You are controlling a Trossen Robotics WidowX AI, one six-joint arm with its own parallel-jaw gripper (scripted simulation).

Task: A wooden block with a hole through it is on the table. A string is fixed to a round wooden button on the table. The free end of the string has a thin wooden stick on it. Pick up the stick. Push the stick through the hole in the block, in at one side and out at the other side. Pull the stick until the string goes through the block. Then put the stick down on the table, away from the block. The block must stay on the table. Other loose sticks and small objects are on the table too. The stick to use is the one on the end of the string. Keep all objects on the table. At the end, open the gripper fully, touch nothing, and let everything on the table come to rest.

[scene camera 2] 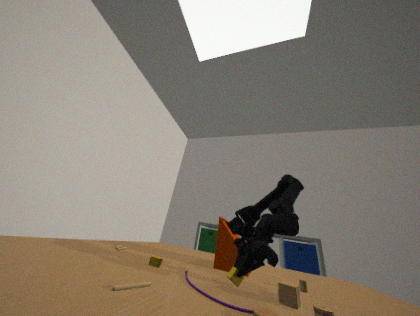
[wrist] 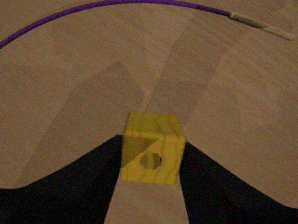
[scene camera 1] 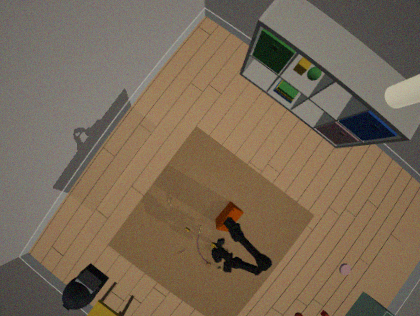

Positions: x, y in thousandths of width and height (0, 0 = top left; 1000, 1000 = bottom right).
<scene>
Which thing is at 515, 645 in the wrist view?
A yellow block.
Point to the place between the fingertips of my gripper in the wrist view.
508, 650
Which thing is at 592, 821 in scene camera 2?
My gripper.
</scene>
